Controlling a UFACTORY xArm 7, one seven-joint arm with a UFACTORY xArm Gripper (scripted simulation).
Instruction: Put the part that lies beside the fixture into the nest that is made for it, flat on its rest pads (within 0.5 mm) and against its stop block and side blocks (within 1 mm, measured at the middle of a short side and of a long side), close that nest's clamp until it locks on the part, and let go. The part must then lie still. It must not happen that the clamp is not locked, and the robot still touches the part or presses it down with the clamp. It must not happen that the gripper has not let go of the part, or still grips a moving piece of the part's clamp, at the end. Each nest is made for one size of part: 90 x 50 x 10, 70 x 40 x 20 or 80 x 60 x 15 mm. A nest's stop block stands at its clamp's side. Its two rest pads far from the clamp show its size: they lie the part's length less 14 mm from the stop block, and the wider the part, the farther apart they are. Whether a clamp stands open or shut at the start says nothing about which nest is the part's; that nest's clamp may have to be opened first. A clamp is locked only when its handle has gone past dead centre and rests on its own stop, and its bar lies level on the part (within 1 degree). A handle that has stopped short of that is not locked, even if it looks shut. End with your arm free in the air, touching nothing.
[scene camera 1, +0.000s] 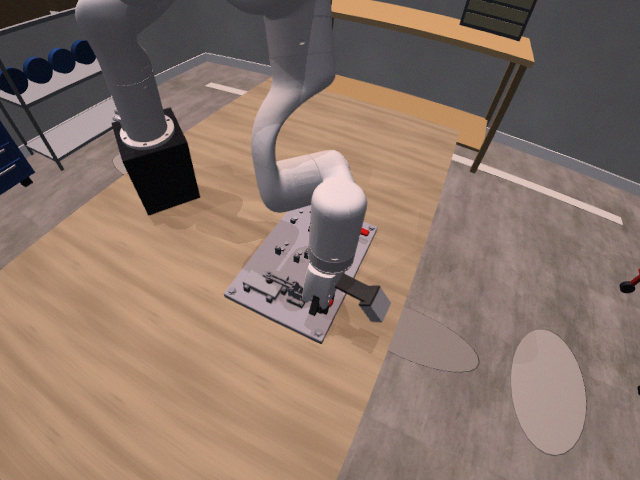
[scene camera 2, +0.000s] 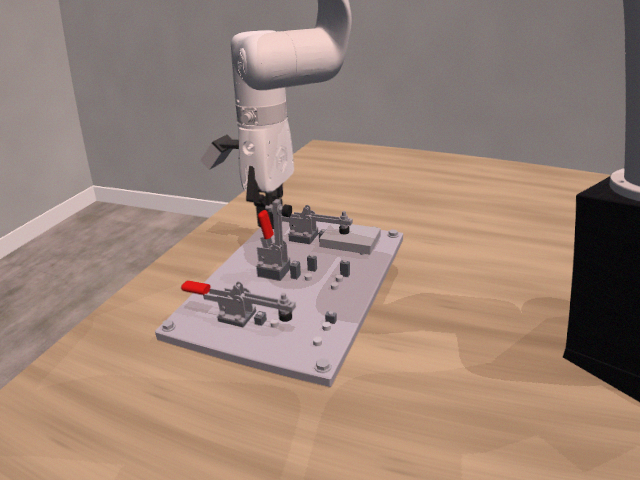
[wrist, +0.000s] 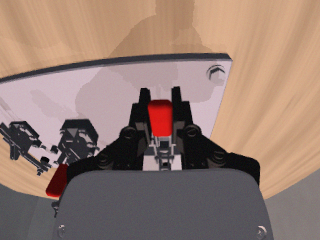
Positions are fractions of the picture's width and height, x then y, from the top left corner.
Scene:
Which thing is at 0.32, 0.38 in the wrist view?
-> A grey fixture plate.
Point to a grey fixture plate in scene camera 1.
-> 0.46, 0.67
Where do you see my gripper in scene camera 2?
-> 0.42, 0.47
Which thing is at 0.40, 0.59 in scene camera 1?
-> A grey part.

